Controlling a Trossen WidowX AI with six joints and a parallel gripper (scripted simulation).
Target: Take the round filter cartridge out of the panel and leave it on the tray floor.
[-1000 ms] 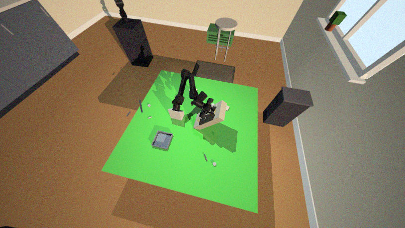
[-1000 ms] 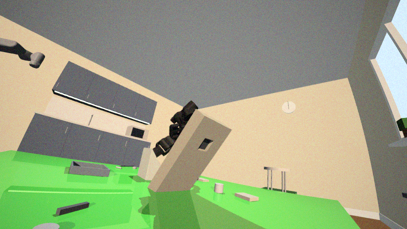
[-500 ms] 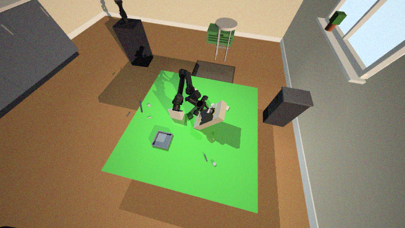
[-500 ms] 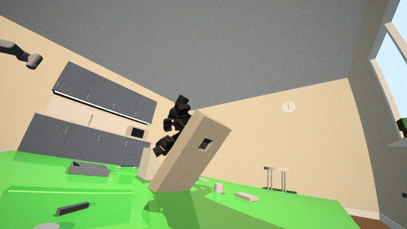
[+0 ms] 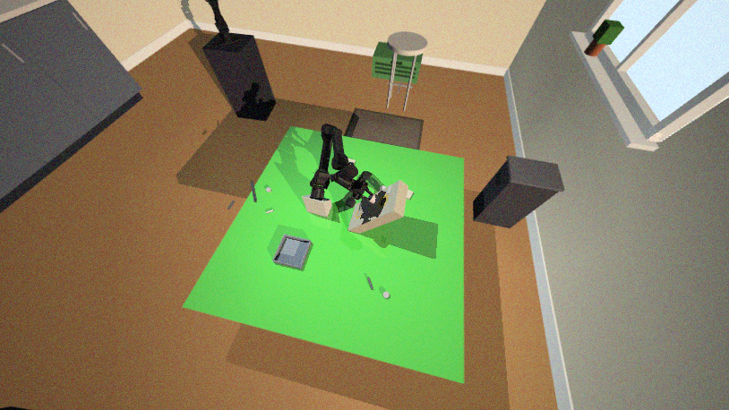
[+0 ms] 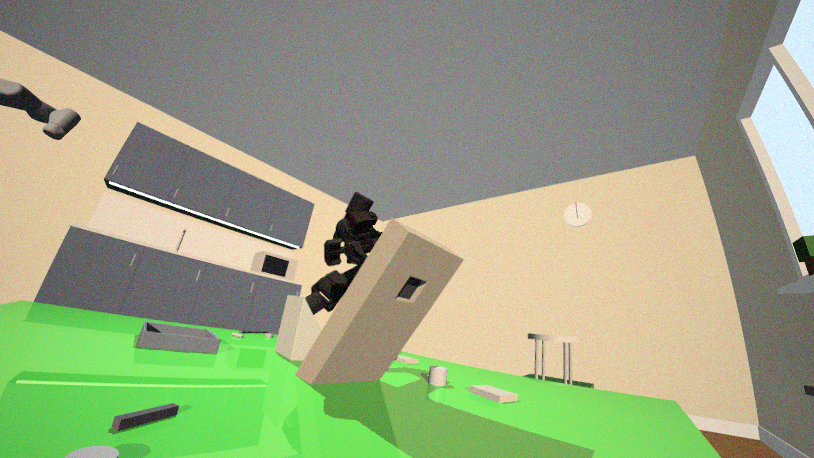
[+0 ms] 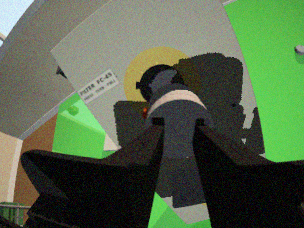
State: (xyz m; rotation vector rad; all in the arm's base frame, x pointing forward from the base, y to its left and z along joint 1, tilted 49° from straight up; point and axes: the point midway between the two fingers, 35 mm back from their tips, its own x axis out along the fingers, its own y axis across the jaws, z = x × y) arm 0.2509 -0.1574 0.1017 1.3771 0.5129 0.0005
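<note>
Right now my gripper tip is 10 cm above the beige service panel and 3 cm short of it. Also, from my gripper tip: grey round filter cartridge (1 cm below, 1 cm ahead); grey tray (38 cm behind, 25 cm to the right, 25 cm below).
</note>
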